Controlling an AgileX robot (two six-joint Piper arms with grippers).
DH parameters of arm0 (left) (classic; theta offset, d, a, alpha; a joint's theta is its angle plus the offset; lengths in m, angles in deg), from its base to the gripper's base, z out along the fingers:
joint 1: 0 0.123 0 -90
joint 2: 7.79 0 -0.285 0
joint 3: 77.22 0 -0.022 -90
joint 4: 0 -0.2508 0 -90
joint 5: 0 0 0.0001 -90
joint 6: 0 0.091 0 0
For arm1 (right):
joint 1: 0 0.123 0 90
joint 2: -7.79 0 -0.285 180
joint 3: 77.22 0 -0.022 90
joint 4: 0 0.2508 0 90
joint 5: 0 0 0.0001 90
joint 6: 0 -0.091 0 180
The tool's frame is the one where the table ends.
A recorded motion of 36 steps. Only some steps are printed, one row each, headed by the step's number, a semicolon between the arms.
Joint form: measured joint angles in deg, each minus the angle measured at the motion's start. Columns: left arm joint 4, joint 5, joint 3, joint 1, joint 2, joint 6; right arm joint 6, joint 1, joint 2, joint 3, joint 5, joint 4.
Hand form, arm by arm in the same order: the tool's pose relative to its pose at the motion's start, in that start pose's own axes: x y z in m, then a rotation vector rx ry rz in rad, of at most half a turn. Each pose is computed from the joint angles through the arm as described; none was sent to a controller.
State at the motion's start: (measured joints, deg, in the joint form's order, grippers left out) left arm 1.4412 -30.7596 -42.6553 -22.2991 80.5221 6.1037; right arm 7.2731 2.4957 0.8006 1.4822 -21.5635 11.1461
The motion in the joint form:
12: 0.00 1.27 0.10 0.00 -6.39 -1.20; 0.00 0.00 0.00 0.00 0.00 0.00
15: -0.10 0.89 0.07 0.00 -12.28 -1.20; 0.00 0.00 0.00 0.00 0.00 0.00
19: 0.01 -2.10 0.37 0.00 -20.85 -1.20; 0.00 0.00 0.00 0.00 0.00 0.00
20: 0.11 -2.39 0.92 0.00 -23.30 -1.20; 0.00 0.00 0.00 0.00 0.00 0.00
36: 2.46 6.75 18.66 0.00 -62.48 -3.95; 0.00 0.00 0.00 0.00 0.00 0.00
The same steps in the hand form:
12: -0.0039 0.0000 -0.0298 -0.0103 -0.1315 -0.0195; 0.0000 0.0000 0.0000 0.0000 0.0000 0.0000
15: -0.0027 -0.0004 -0.0575 -0.0183 -0.2279 -0.0167; 0.0000 0.0000 0.0000 0.0000 0.0000 0.0000
19: 0.0089 -0.0021 -0.0944 -0.0230 -0.3199 -0.0162; 0.0000 0.0000 0.0000 0.0000 0.0000 0.0000
20: 0.0141 -0.0027 -0.1028 -0.0239 -0.3481 -0.0169; 0.0000 0.0000 0.0000 0.0000 0.0000 0.0000
36: 0.1221 -0.0138 -0.1582 -0.0128 -0.8834 -0.0844; 0.0000 0.0000 0.0000 0.0000 0.0000 0.0000

